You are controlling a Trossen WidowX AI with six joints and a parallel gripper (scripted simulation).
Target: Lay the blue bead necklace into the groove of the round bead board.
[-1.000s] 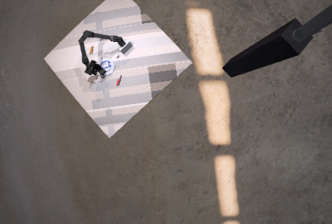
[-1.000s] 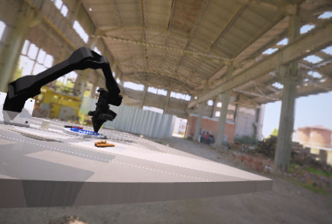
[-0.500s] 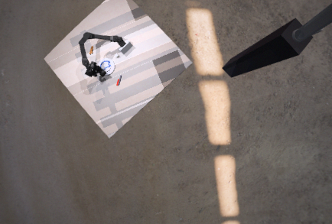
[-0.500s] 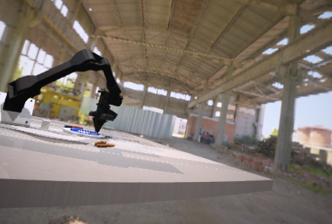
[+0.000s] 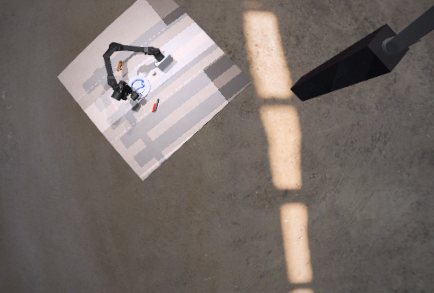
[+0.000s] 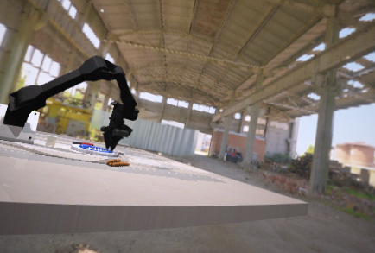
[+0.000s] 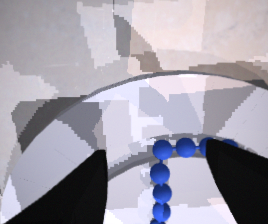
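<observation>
The round white bead board lies 6 cm behind my gripper tip, 1 cm to the right of it and 1 cm below it. The rest, counted from my gripper tip: small white block 24 cm behind; then red pen-like object 5 cm behind, 22 cm to the left, 1 cm below.
</observation>
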